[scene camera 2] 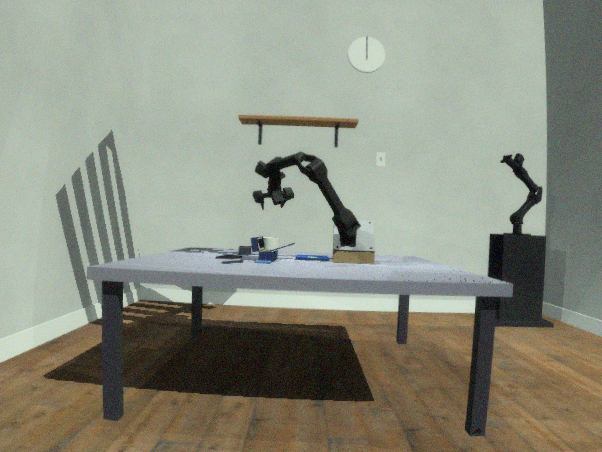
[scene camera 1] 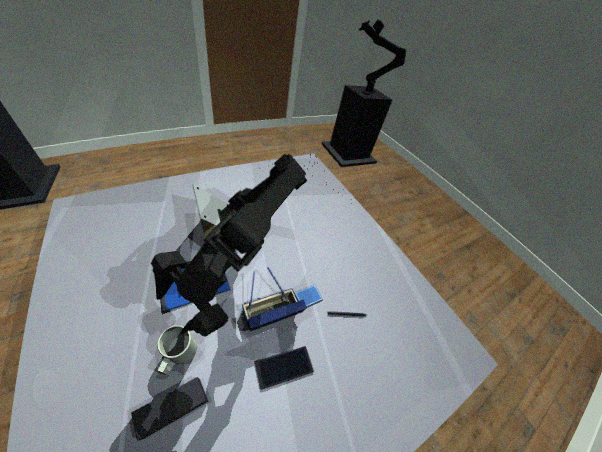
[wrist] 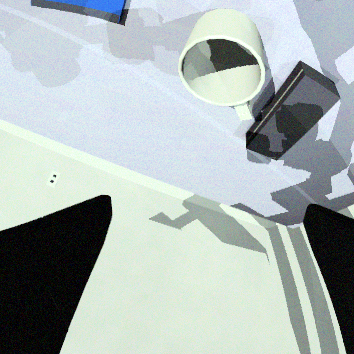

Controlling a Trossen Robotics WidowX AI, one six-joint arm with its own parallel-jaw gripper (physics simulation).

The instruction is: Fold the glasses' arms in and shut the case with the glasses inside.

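Places are measured from the arm's base along level axes (x back, y down, z right), in metres.
Pixels of known places: gripper, fingertip midpoint: (scene camera 2: 272, 208) (scene camera 1: 170, 315) (wrist: 213, 211); arm's base, origin of the base link: (scene camera 2: 348, 240).
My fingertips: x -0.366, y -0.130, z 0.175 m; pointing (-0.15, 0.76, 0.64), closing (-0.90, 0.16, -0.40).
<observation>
Ahead of a thing's pixels: the offset from my fingertips to its middle. "*": to the spot under its first point.
The dark blue case (scene camera 1: 275, 317) (scene camera 2: 268, 256) stands open on the table, with a pale inside. In the scene camera 2 view its lid {* dx -0.011, dy +0.159, dz -0.325 m} (scene camera 2: 255, 244) looks upright. The glasses sit in the case, mostly hidden by its walls. Their two thin blue arms (scene camera 1: 252, 290) (scene camera 2: 286, 246) are unfolded and stick up and out over the rim, towards the robot's base. My gripper (scene camera 1: 172, 312) (scene camera 2: 273, 206) (wrist: 213, 211) is open and empty, high above the table and to the mug's side of the case. The case and glasses do not show in the wrist view.
A white mug {dx -0.016, dy +0.179, dz +0.038 m} (scene camera 1: 187, 352) (scene camera 2: 271, 243) (wrist: 227, 24) stands near a black box {dx -0.138, dy +0.209, dz +0.071 m} (scene camera 1: 170, 407) (wrist: 300, 110). A black phone-like slab {dx -0.143, dy +0.222, dz -0.225 m} (scene camera 1: 284, 368), a dark pen {dx -0.071, dy +0.222, dz -0.478 m} (scene camera 1: 346, 314) and a light blue cloth-like piece {dx +0.032, dy +0.224, dz -0.377 m} (scene camera 1: 310, 296) lie around the case. A flat blue object {dx +0.203, dy +0.222, dz -0.027 m} (scene camera 1: 175, 298) (scene camera 2: 312, 257) (wrist: 85, 6) lies beneath the arm.
</observation>
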